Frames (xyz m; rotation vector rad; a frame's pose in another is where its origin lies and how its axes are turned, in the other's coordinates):
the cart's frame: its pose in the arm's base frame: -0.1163 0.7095 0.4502 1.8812 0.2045 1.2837
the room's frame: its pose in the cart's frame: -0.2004 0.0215 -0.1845 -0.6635 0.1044 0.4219
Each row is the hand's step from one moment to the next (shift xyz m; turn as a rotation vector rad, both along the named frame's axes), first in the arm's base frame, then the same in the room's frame.
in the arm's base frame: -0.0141 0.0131 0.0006 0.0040 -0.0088 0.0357
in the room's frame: 0.0039 0.0078 -0.0172 0.0295 0.0100 0.0200
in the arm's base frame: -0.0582 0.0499 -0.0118 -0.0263 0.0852 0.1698
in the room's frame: 0.0015 0.0296 -0.0717 0.1847 0.0405 -0.0322
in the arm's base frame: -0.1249 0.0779 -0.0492 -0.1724 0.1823 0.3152
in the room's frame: -0.0301 0.0674 -0.1365 0.3363 0.1755 -0.1358
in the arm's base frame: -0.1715 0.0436 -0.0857 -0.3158 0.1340 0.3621
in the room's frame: -0.0830 0.1108 -0.1397 0.3411 0.3335 -0.1455
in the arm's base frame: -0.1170 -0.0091 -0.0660 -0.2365 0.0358 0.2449
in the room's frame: -0.0788 0.0878 -0.0649 0.2060 0.2661 -0.0627
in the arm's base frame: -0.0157 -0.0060 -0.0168 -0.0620 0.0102 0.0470
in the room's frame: -0.0197 0.0113 -0.0071 0.0387 0.0645 -0.0223
